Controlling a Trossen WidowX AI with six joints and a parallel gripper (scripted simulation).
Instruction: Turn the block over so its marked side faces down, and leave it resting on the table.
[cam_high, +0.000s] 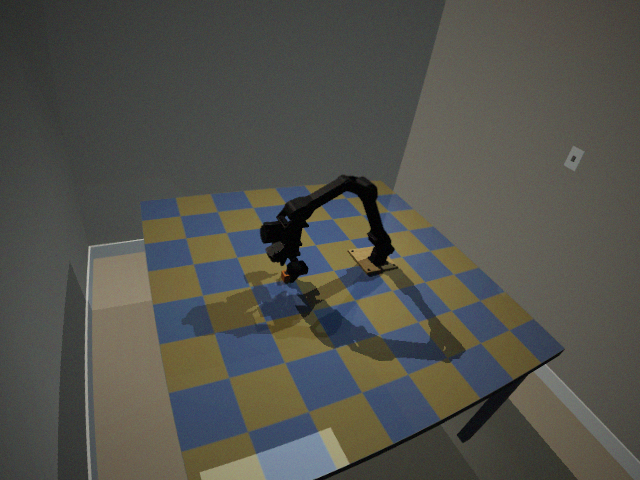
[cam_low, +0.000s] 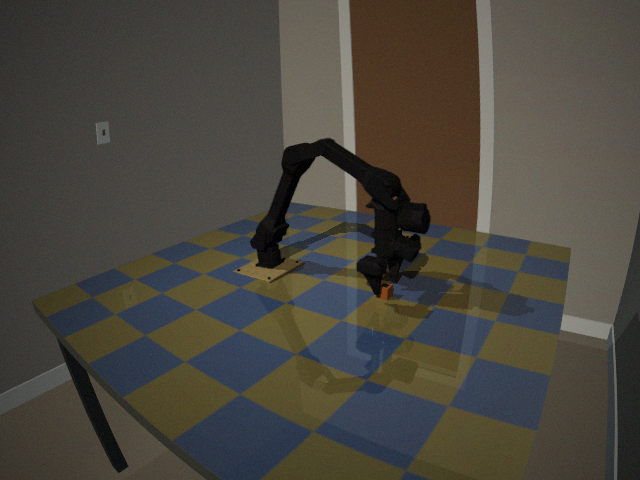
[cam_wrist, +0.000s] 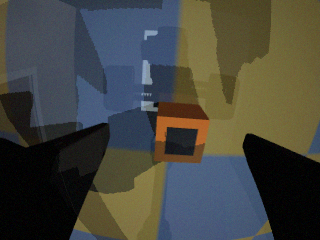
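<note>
Now: gripper tip right at the orange block.
</note>
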